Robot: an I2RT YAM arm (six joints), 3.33 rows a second.
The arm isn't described. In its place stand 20 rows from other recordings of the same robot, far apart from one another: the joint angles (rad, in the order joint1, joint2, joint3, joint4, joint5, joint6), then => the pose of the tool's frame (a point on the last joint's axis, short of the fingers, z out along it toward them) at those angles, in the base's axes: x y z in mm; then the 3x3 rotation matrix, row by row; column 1 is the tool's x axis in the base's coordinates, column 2 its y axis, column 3 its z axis.
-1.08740 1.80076 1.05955 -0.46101 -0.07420 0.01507 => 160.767 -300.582 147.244; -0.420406 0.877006 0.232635; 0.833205 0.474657 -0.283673; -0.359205 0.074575 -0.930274
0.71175 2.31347 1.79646 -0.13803 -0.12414 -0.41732 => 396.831 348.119 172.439; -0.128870 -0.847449 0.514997; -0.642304 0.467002 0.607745; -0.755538 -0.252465 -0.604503
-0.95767 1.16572 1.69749 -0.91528 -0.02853 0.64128 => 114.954 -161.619 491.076; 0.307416 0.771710 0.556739; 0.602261 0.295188 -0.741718; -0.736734 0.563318 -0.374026
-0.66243 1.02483 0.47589 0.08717 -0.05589 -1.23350 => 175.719 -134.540 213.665; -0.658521 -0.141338 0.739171; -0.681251 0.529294 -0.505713; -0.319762 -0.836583 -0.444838
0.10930 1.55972 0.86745 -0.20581 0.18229 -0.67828 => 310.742 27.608 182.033; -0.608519 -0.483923 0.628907; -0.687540 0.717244 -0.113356; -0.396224 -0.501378 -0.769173
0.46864 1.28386 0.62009 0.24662 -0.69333 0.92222 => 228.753 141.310 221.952; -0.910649 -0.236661 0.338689; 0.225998 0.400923 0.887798; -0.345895 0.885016 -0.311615
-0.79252 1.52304 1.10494 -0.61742 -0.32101 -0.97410 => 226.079 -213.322 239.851; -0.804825 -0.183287 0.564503; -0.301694 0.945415 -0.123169; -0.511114 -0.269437 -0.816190
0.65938 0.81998 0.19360 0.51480 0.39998 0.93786 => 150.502 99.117 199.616; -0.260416 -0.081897 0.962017; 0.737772 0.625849 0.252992; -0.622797 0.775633 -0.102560
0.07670 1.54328 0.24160 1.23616 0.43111 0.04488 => 242.260 3.698 150.211; -0.049685 0.348723 0.935908; 0.037062 0.937063 -0.347186; -0.998077 0.017436 -0.059483
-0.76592 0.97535 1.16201 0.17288 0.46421 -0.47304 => 133.534 -150.544 473.727; -0.194270 0.936197 0.292907; -0.378377 0.203972 -0.902899; -0.905036 -0.286235 0.314610
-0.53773 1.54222 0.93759 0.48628 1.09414 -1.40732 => 273.951 -200.199 276.818; -0.996065 0.061518 -0.063792; 0.066923 0.050254 -0.996492; -0.058097 -0.996840 -0.054174
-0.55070 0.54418 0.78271 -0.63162 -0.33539 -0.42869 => 106.199 -51.463 325.145; -0.394580 0.078090 0.915537; -0.218318 0.959882 -0.175963; -0.892549 -0.269310 -0.361702
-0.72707 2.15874 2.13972 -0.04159 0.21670 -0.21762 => 384.232 -352.079 381.912; -0.218960 0.780618 0.585400; -0.087425 0.581850 -0.808584; -0.971809 -0.228226 -0.059156
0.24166 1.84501 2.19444 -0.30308 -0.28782 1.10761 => 394.851 107.730 512.900; -0.431500 -0.265787 0.862070; 0.777151 0.375733 0.504838; -0.458088 0.887796 0.044427
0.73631 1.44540 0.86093 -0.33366 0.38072 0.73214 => 223.338 184.568 205.241; -0.742810 0.054155 0.667309; 0.164328 0.980981 0.103310; -0.649022 0.186397 -0.737581
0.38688 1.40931 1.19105 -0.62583 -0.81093 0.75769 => 263.636 135.276 305.961; -0.987939 -0.037155 0.150322; 0.108673 0.525177 0.844026; -0.110305 0.850182 -0.514805
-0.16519 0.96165 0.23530 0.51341 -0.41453 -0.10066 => 195.823 -18.109 189.634; -0.183507 -0.257536 0.948684; -0.062656 0.966174 0.250164; -0.981020 -0.013534 -0.193436
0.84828 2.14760 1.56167 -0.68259 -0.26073 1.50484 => 279.813 331.296 145.820; -0.815459 0.578806 -0.003173; 0.532894 0.752893 0.386233; 0.225943 0.313267 -0.922396
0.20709 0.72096 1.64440 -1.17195 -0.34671 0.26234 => 22.725 17.136 492.949; -0.366213 -0.435638 0.822257; 0.172292 0.836620 0.519982; -0.914441 0.332093 -0.231324
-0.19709 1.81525 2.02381 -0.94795 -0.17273 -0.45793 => 385.365 -70.711 405.584; -0.622936 -0.230807 0.747449; -0.319722 0.947154 0.026013; -0.713953 -0.222771 -0.663810
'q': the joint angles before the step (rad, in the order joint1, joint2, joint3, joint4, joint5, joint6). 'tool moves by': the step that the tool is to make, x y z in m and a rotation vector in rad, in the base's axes. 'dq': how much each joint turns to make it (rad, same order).
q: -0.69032 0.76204 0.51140 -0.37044 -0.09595 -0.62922
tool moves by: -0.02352 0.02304 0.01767 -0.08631 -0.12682 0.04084
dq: 0.01221 -0.22967 -0.02376 -0.05347 -0.03136 -0.00352
